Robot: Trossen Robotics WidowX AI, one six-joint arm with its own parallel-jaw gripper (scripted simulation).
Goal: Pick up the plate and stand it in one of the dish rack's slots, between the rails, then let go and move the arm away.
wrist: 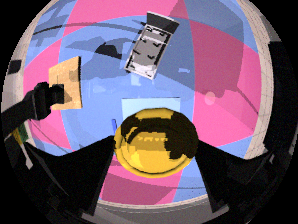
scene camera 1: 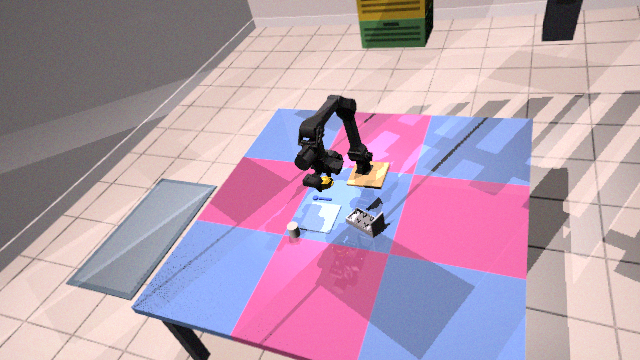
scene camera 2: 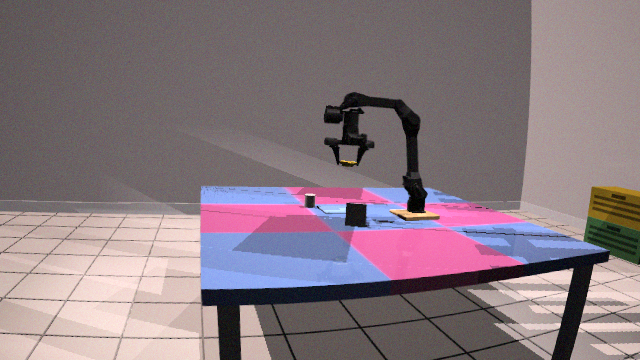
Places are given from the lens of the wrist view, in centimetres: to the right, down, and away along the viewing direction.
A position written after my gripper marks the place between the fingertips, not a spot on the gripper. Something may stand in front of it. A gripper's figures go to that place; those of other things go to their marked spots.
my gripper [wrist: 156, 143]: 0, 3, 9
grey dish rack [wrist: 146, 54]: -1, -14, 23
